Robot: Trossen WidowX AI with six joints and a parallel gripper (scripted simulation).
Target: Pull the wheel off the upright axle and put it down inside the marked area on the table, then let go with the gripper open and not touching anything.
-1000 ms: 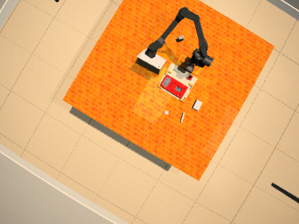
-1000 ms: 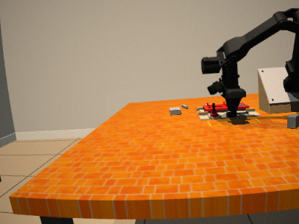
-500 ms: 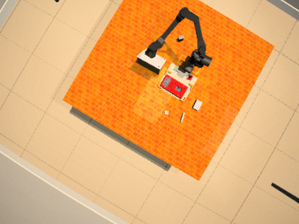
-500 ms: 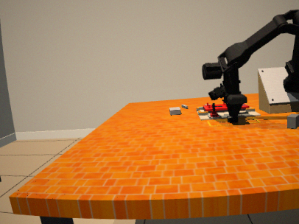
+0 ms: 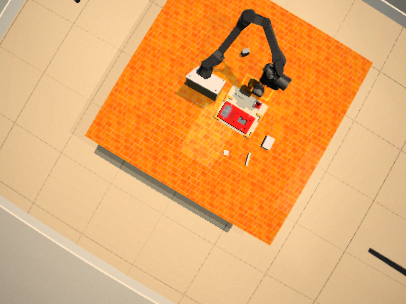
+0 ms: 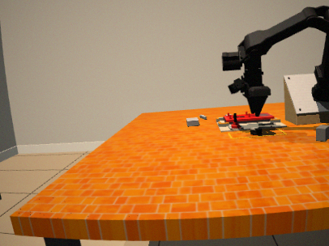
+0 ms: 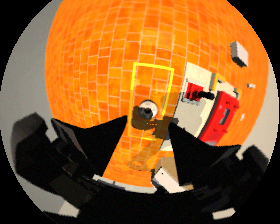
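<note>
Right now my gripper tip is 60 mm above the dark wheel. From my gripper tip the other things lie so: upright axle: 90 mm to the right, 70 mm ahead, 30 mm below.
</note>
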